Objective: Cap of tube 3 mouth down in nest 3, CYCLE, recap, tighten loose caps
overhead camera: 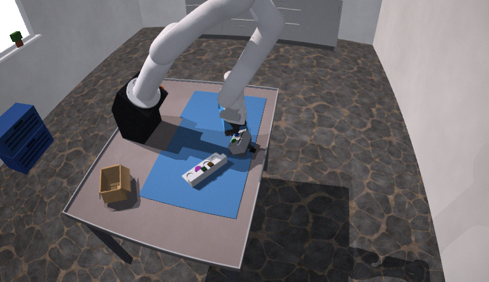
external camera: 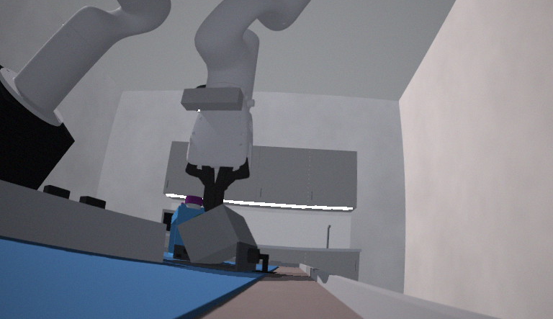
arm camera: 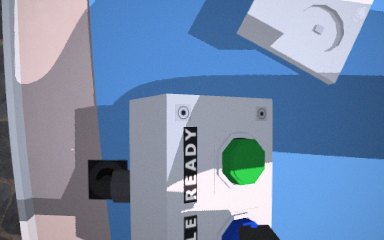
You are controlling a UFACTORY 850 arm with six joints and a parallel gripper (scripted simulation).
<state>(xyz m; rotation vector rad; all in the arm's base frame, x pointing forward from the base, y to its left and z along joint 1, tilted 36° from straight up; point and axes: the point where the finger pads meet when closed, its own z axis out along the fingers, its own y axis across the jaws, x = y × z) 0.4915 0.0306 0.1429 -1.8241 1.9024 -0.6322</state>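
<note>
The blue key is 3 cm below my hand. From my hand the other things lie so: grey key housing (5 cm below, 2 cm to the right, 2 cm ahead); then green key (4 cm to the right, 3 cm below); then magenta cap (22 cm to the right, 13 cm behind, 9 cm below).
</note>
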